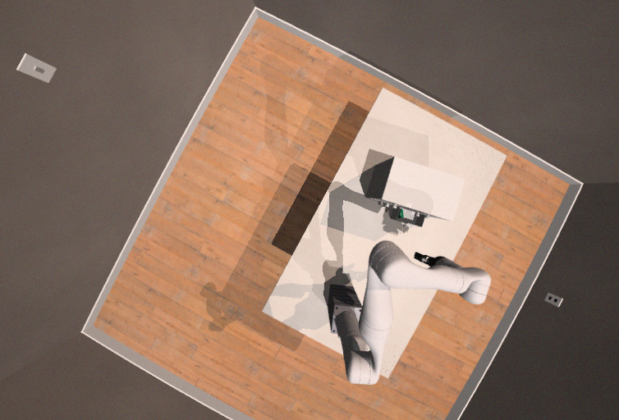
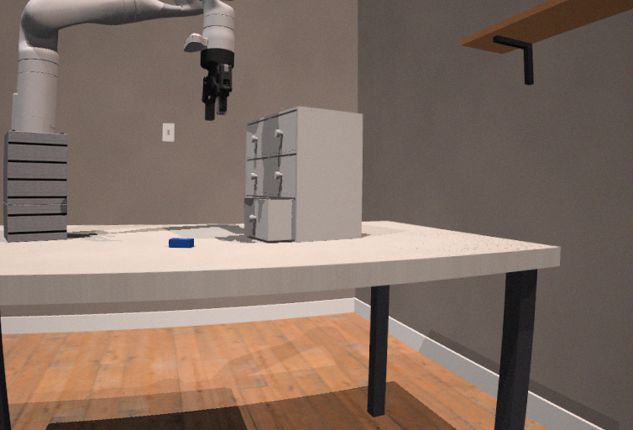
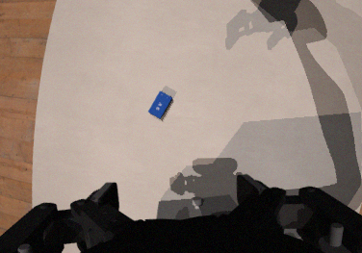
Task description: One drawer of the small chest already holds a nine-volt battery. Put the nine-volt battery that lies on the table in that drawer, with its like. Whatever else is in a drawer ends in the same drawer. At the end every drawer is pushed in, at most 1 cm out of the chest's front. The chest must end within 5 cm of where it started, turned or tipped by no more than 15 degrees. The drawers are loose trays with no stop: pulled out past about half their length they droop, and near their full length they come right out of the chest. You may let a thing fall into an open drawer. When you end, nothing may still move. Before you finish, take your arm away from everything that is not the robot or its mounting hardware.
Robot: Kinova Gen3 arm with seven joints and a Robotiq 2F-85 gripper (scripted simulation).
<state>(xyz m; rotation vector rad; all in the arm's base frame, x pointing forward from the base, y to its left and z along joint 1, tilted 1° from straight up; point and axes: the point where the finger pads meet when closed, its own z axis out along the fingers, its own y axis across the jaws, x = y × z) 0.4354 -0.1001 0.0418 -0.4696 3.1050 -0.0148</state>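
Right now the blue nine-volt battery is 280 mm below my hand, 80 mm behind it and 40 mm to the right of it. From my hand the other things lie so: green block 270 mm below, 140 mm ahead, 120 mm to the left.
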